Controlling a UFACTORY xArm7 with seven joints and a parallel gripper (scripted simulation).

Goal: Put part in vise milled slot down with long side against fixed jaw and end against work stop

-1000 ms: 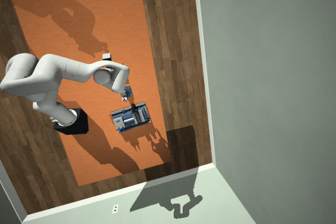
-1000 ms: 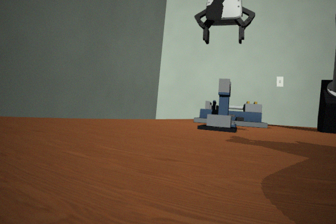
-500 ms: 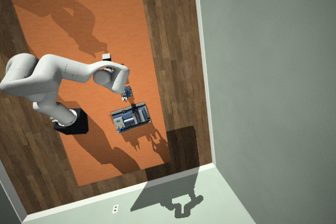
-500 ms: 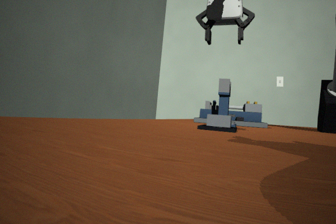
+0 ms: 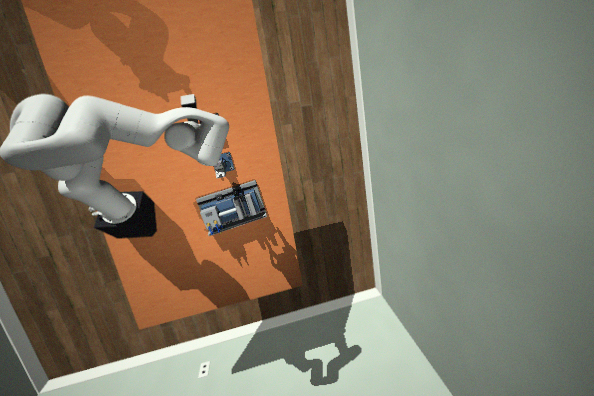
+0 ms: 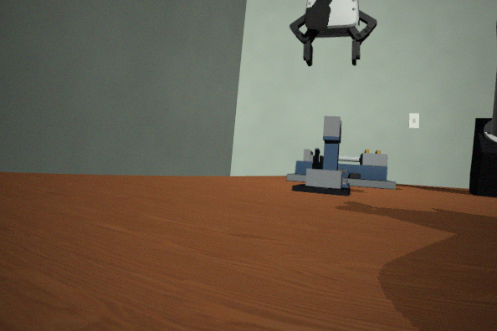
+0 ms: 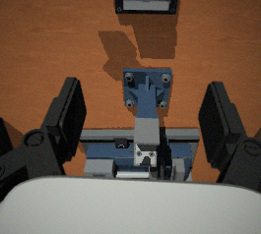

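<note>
Now: hand 22 cm above the grey part. Round my hand: blue upright: 19 cm below, 18 cm to the right, 2 cm ahead; dark infeed plate: 24 cm below, 1 cm to the left; work stop: 35 cm to the right, 16 cm below, 8 cm ahead.
</note>
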